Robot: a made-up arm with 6 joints.
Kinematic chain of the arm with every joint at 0, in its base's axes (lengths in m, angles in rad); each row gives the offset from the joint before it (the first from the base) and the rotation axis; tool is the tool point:
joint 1: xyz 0 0 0.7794 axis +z
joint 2: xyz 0.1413 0 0 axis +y
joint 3: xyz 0 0 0.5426 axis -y
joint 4: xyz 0 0 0.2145 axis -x
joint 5: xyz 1.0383 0 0 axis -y
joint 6: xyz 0.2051 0 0 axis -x
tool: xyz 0 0 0
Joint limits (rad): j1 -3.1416..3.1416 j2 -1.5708..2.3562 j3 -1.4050..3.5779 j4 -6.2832..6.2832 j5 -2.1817..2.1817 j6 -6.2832..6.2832
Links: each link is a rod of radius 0.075 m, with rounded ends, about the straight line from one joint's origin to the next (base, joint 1, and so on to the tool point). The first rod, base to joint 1, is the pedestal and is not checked.
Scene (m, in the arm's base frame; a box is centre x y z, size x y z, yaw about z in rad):
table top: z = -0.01
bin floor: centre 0.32 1.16 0 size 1.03 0.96 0.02 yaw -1.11
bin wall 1: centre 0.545 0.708 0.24 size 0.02 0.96 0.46 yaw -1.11
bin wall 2: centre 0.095 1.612 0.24 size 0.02 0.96 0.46 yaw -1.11
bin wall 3: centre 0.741 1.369 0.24 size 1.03 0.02 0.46 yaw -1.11
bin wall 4: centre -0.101 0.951 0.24 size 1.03 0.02 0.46 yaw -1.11
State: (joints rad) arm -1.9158 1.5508 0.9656 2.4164 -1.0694 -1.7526
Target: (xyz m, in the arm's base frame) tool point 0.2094 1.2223 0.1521
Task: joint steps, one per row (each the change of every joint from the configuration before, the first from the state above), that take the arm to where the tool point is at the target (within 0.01 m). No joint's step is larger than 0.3 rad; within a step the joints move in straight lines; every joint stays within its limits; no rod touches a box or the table.
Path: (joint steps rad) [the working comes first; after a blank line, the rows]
Joints at the target: -1.8156 -1.1847 2.4171 2.5611 -0.9741 -1.7526
Straight joint move there: clear.

1: 0.0100 -0.2736 0.1451 0.0145 0.0095 0.0000
2: 0.0100 -0.2735 0.1452 0.0144 0.0096 0.0000
3: 0.0101 -0.2736 0.1451 0.0145 0.0095 0.0000
4: 0.0100 -0.2735 0.1452 0.0145 0.0095 0.0000
5: 0.0100 -0.2736 0.1451 0.0145 0.0095 0.0000
6: 0.0100 -0.2735 0.1452 0.0144 0.0096 0.0000
7: 0.0101 -0.2736 0.1451 0.0145 0.0095 0.0000
8: 0.0100 -0.2735 0.1452 0.0145 0.0095 0.0000
9: 0.0100 -0.2736 0.1451 0.0144 0.0096 0.0000
10: 0.0100 -0.2735 0.1452 0.0145 0.0095 0.0000

